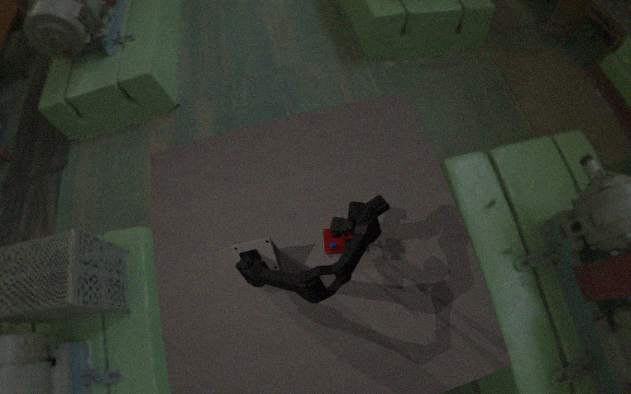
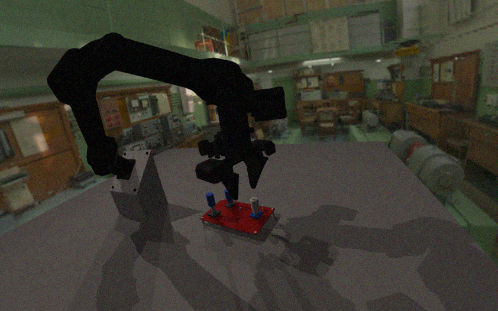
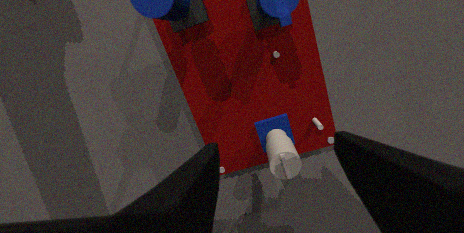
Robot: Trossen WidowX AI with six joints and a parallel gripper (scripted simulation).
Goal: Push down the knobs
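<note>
Right now my gripper tip is 6 cm past the blue knob, 3 cm to the right of it and 3 cm above it.
</note>
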